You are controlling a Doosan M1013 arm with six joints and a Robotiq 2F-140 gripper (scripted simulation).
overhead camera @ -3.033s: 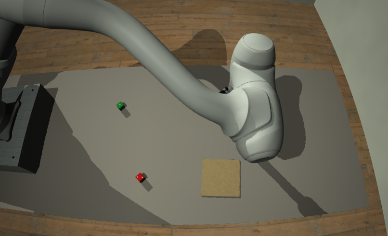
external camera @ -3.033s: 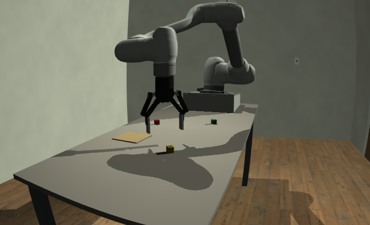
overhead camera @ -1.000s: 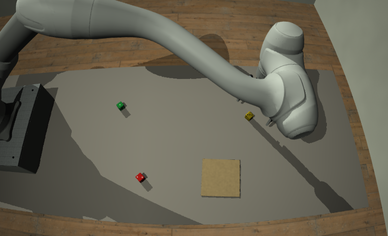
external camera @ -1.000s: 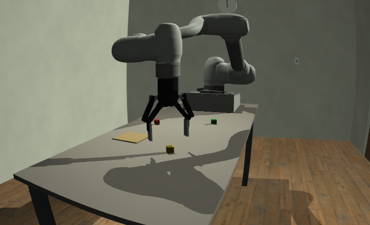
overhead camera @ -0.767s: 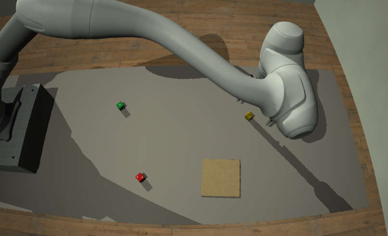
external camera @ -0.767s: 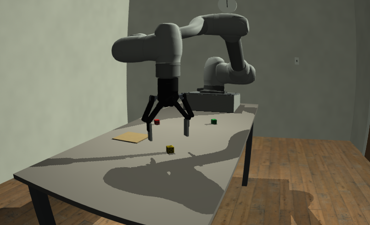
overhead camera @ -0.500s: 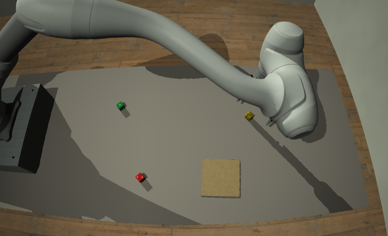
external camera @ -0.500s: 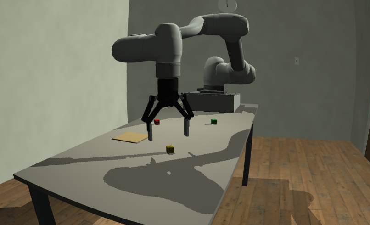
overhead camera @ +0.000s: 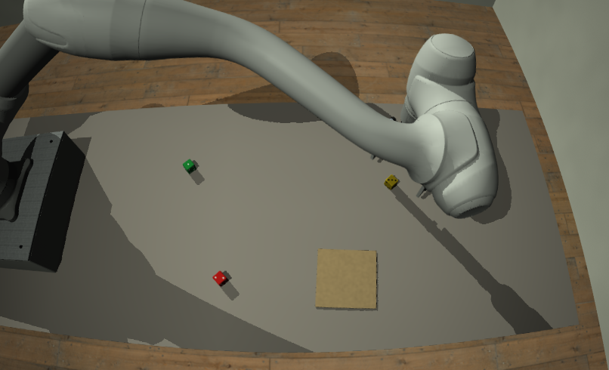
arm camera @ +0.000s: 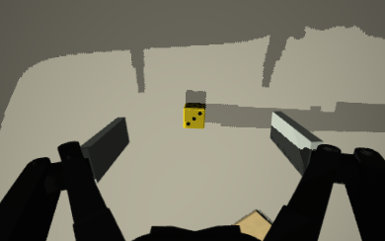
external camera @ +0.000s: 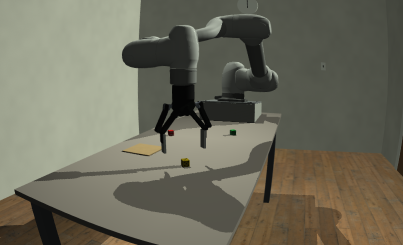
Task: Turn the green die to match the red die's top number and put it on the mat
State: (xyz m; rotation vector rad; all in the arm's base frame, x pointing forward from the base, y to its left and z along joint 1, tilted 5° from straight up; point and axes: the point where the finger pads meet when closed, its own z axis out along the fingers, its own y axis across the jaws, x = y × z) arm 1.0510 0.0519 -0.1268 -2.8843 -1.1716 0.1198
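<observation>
My hand is 60 mm above the yellow die and 10 mm past it. From my hand the other things lie so: tan mat (240 mm to the right, 140 mm behind, 70 mm below); red die (430 mm behind, 240 mm to the right, 60 mm below); green die (530 mm behind, 60 mm to the left, 60 mm below).
</observation>
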